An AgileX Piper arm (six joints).
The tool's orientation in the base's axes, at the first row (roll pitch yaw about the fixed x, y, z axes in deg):
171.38 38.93 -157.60
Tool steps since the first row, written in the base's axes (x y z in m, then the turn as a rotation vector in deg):
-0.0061 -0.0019 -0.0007 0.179 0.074 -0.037
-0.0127 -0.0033 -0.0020 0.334 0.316 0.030
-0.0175 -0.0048 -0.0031 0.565 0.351 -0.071
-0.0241 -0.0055 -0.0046 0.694 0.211 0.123
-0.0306 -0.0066 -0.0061 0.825 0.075 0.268
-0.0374 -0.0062 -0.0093 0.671 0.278 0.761
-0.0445 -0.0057 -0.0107 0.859 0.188 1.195
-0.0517 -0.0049 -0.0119 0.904 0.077 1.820
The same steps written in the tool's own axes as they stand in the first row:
0.0054 0.0011 -0.0033 -0.127 -0.022 0.149
0.0114 0.0028 -0.0063 -0.353 0.126 0.268
0.0160 0.0035 -0.0085 -0.466 0.038 0.479
0.0219 0.0058 -0.0110 -0.639 -0.122 0.344
0.0278 0.0077 -0.0136 -0.784 -0.286 0.249
0.0346 0.0108 -0.0145 -1.043 0.022 -0.134
0.0404 0.0144 -0.0169 -1.424 -0.094 -0.404
0.0461 0.0183 -0.0194 -1.817 -0.139 -0.903

